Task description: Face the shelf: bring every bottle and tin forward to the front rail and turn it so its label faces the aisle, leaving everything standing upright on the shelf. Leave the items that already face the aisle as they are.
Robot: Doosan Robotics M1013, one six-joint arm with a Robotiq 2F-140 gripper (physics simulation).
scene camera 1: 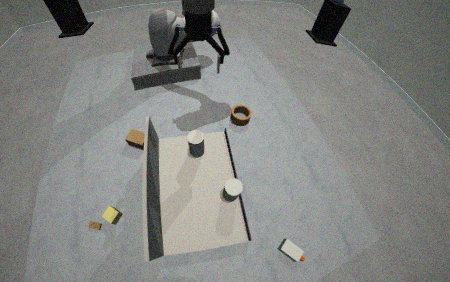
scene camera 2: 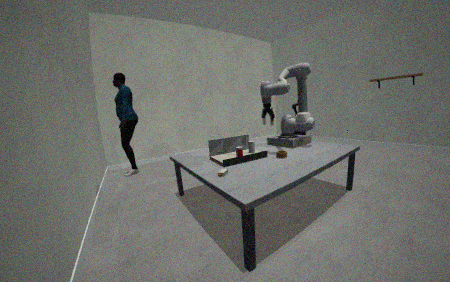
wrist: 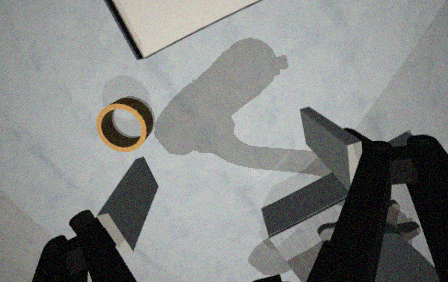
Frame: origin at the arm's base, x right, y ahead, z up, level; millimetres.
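Where they show: gripper, fingertip midpoint: (scene camera 1: pixel 199 70) (scene camera 2: pixel 268 125) (wrist: pixel 225 150); arm's base, origin of the base link: (scene camera 1: pixel 168 57) (scene camera 2: pixel 287 137).
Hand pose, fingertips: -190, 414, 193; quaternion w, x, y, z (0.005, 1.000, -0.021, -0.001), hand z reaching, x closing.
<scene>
Things, the pixels of their centre, and the offset from my fingertips, as dx, dy, dz.
- orange ring, body centre: (wrist: pixel 125 124) (scene camera 1: pixel 240 115) (scene camera 2: pixel 281 154) -194, +2, -260
- white item with an orange end, body centre: (scene camera 1: pixel 293 251) (scene camera 2: pixel 222 173) -307, +622, -271
- brown block, body centre: (scene camera 1: pixel 138 139) +284, +120, -260
- yellow cube, body centre: (scene camera 1: pixel 112 215) +349, +443, -266
- small brown tile, body centre: (scene camera 1: pixel 95 225) +424, +482, -281
The shelf (scene camera 1: pixel 200 230) (scene camera 2: pixel 245 158) (wrist: pixel 185 20) has a pale floor, a grey back panel and a dark front rail. One white-topped tin (scene camera 1: pixel 232 190) (scene camera 2: pixel 239 152) stands upright at the front rail; its red label shows in scene camera 2. Another white-topped tin (scene camera 1: pixel 196 143) (scene camera 2: pixel 251 147) stands upright farther back, near the end toward the robot base; a plain pale side shows in scene camera 2. My gripper (scene camera 1: pixel 198 67) (scene camera 2: pixel 269 122) (wrist: pixel 225 150) is open and empty, high above the table between the robot base and the shelf.
An orange ring (scene camera 1: pixel 241 122) (scene camera 2: pixel 281 154) (wrist: pixel 121 149) lies beyond the shelf's front corner. A white item with an orange end (scene camera 1: pixel 291 250) (scene camera 2: pixel 223 172) lies on the aisle side. Behind the back panel are a brown block (scene camera 1: pixel 135 138), a yellow cube (scene camera 1: pixel 111 214) and a small brown tile (scene camera 1: pixel 95 225).
</scene>
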